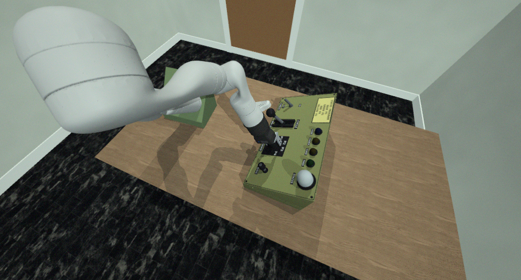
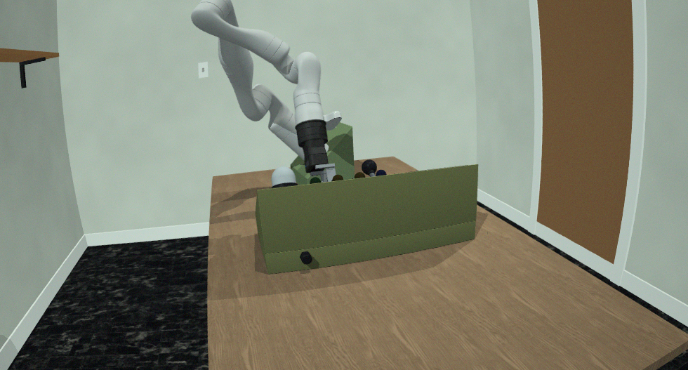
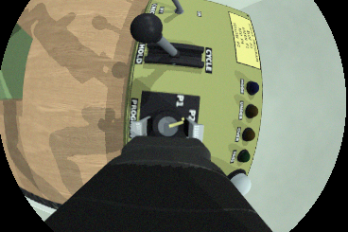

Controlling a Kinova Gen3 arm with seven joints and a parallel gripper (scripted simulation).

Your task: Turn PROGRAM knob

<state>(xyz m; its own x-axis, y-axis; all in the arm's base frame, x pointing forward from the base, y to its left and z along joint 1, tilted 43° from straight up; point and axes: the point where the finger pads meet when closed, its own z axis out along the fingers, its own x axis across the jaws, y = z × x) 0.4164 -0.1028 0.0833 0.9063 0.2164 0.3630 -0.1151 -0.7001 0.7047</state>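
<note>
The program knob lies 2 cm ahead of my hand. Round my hand: black ball-topped lever: 12 cm to the left; olive console: 5 cm ahead, 5 cm to the left, 3 cm below; black toggle switch: 2 cm behind, 12 cm to the right.
</note>
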